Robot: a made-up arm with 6 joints.
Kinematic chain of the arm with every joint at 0, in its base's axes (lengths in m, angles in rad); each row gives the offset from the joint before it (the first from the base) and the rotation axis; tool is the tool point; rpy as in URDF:
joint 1: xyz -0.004 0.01 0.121 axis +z
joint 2: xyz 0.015 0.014 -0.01 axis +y
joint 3: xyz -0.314 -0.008 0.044 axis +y
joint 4: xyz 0.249 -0.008 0.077 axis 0.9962 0 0.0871
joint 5: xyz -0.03 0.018 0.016 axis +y
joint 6: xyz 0.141 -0.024 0.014 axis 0.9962 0 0.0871
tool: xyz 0.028 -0.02 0.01 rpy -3.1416 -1.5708 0
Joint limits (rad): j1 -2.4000..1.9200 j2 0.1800..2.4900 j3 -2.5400..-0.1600 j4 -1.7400..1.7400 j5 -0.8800..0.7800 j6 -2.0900..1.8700
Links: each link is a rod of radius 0.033 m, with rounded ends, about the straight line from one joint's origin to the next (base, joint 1, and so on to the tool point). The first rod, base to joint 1, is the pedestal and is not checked.
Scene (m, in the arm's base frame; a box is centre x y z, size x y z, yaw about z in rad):
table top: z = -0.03
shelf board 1: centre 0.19 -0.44 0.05 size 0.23 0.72 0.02 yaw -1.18
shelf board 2: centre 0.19 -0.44 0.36 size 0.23 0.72 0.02 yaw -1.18
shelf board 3: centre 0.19 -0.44 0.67 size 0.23 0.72 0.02 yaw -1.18
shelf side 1: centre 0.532 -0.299 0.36 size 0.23 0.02 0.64 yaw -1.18
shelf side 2: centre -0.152 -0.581 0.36 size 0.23 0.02 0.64 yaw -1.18
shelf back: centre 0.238 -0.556 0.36 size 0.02 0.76 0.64 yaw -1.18
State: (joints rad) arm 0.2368 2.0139 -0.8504 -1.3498 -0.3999 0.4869
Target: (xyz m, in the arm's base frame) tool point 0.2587 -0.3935 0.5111
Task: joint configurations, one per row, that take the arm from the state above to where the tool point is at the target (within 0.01 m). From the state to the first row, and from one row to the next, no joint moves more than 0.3 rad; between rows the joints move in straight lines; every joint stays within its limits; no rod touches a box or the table.
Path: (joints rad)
1: 0.0141 1.7348 -0.9247 -1.5040 -0.4212 0.6091
2: -0.2085 1.4557 -0.9990 -1.6583 -0.4425 0.7313
3: -0.4839 1.5215 -1.1866 -1.5076 -0.3278 0.6591
4: -0.7594 1.5873 -1.3743 -1.3570 -0.2130 0.5870
5: -1.0348 1.6531 -1.5619 -1.2063 -0.0983 0.5148

